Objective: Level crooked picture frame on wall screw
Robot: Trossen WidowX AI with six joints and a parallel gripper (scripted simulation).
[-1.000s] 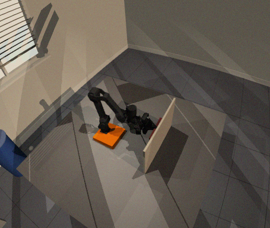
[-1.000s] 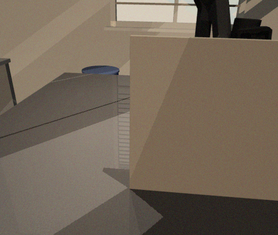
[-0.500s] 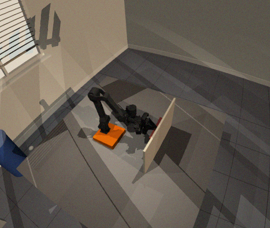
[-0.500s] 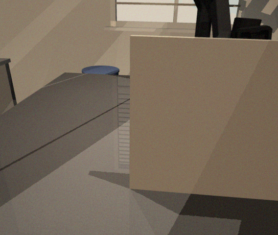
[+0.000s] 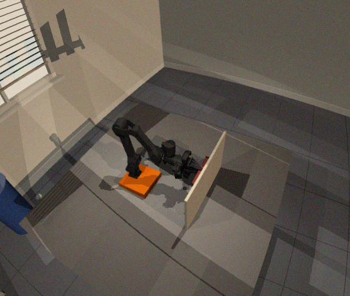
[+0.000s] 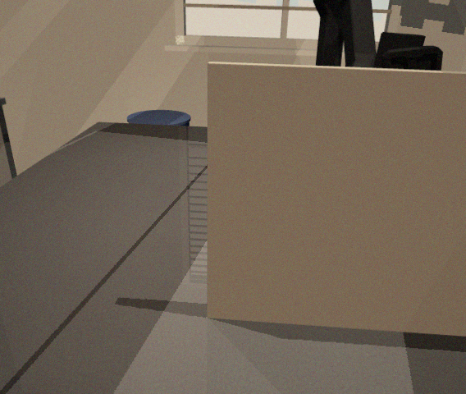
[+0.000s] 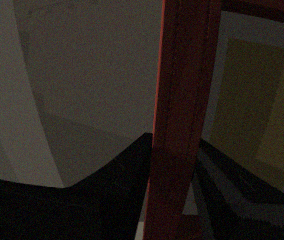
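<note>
The picture frame is 1 cm to the left of my gripper tip and 5 cm below it. Also, from my gripper tip: beige wall panel: 2 cm ahead, 7 cm below.
</note>
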